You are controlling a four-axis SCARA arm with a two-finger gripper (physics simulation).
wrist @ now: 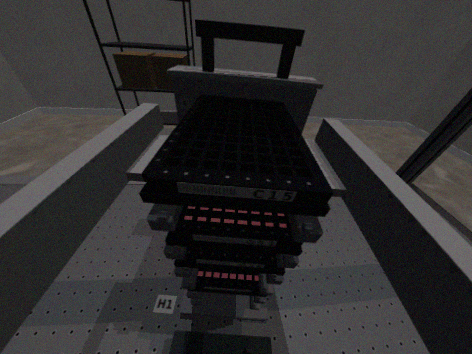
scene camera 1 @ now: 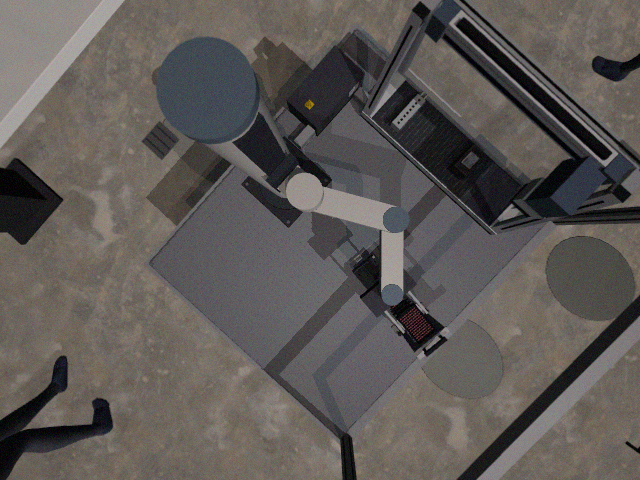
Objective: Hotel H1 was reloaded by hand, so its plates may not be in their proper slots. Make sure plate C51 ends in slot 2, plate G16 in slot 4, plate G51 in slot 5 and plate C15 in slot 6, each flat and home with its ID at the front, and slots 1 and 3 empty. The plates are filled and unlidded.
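Places are measured from the arm's base along level axes (x right, y ahead, z up), in millimetres.
Pixels of known places: gripper, fingertip midpoint: [wrist: 240,126] [scene camera 1: 415,322].
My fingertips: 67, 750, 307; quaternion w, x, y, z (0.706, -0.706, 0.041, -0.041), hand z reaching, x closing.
For each thing: its top centre in the pictures, then the offset to it from my fingertips, as dx, dy, dz. "pt": a spot on its surface instead. Level surfaces: height alone.
- Plate C15, middle of its top: [wrist: 240,123] [scene camera 1: 416,324] +2, +11, -3
- hotel H1, surface spot: [wrist: 186,86] [scene camera 1: 440,328] pt -45, +81, +3
- second plate, middle of its top: [wrist: 238,170] +4, +11, -45
- third plate, middle of its top: [wrist: 234,197] +3, +10, -81
- fourth plate, middle of its top: [wrist: 232,233] +4, +11, -152
- H1 tag, middle of its top: [wrist: 165,303] -102, -33, -294
- black device, middle of its top: [scene camera 1: 375,278] -19, -161, -224
- table, its level: dz -294
- dark box, surface spot: [scene camera 1: 328,87] pt -472, -858, -179
Plate C15 [scene camera 1: 415,323] [wrist: 235,145] lies flat at the top of the stack in hotel H1 [scene camera 1: 445,333] [wrist: 186,86], its ID facing the wrist camera. My gripper [scene camera 1: 407,313] [wrist: 240,126] is shut on plate C15, with one long grey finger along each side. The hotel's small side ledges show just under the plate; whether it rests on them I cannot tell. Below it, a second plate [wrist: 235,230] shows red wells, a third plate [wrist: 230,255] is dark, and a fourth plate [wrist: 227,283] shows red wells. Their IDs are too dark to read.
The H1 tag [wrist: 165,304] lies on the perforated deck left of the stack. A black device [scene camera 1: 366,268] stands behind the hotel on the table [scene camera 1: 232,279]. A dark box [scene camera 1: 328,87] and a large framed station [scene camera 1: 392,67] stand farther back. Legs show at the lower left.
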